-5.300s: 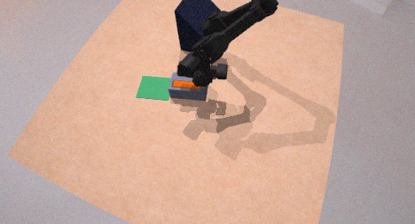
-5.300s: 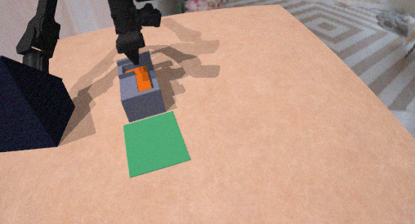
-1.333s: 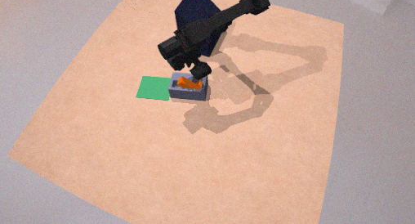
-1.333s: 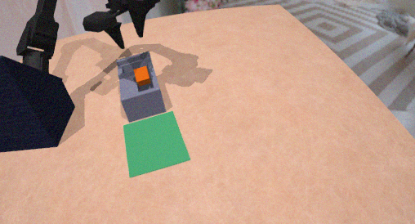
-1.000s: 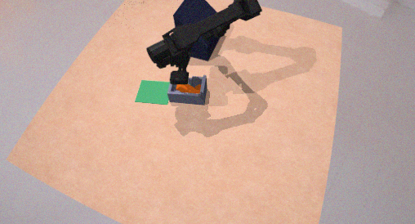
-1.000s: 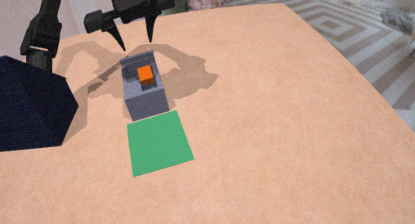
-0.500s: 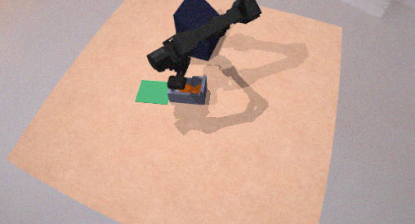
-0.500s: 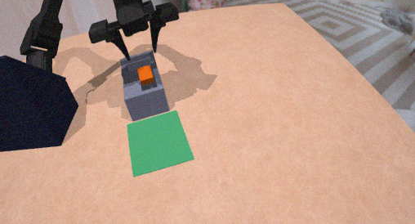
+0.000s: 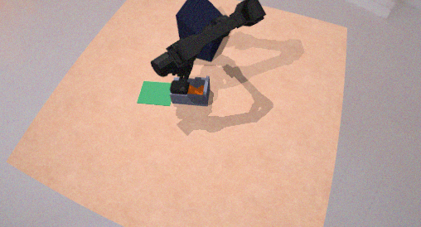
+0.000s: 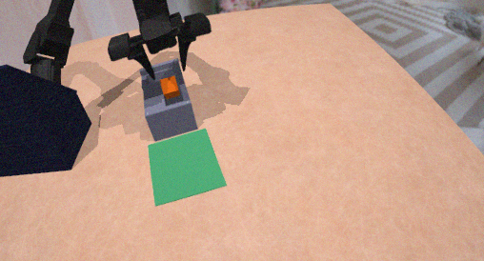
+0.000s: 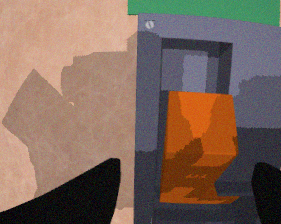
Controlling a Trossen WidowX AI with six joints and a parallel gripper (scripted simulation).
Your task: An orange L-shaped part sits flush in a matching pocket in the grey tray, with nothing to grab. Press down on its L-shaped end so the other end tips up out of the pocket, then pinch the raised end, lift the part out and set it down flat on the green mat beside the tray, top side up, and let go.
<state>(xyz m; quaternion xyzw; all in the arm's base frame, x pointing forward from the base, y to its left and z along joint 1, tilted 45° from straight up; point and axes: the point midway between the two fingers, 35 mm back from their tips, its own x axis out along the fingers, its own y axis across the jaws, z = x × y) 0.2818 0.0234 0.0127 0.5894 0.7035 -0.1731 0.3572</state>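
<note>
Right now the orange L-shaped part is 3 cm behind my gripper tip, 3 cm to the left of it and 6 cm below it. The rest, counted from my gripper tip: green mat (2 cm ahead, 14 cm to the right, 11 cm below).
</note>
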